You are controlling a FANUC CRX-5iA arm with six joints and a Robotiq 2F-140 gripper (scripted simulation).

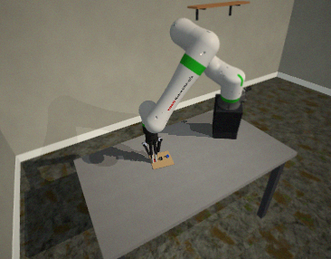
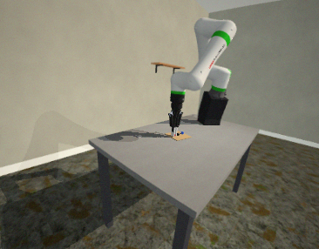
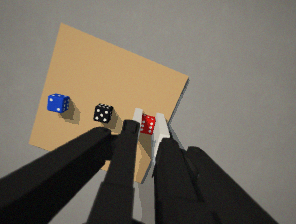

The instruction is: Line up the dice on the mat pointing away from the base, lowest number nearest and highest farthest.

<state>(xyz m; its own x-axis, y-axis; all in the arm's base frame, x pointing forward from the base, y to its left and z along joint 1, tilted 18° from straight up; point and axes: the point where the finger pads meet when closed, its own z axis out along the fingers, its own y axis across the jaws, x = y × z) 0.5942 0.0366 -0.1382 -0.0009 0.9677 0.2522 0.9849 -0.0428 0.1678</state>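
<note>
Right now the red die is 30 mm below my hand. From my hand the other things lie so: black die (50 mm behind, 30 mm below); then blue die (100 mm behind, 30 mm below); then tan mat (50 mm behind, 40 mm below).
</note>
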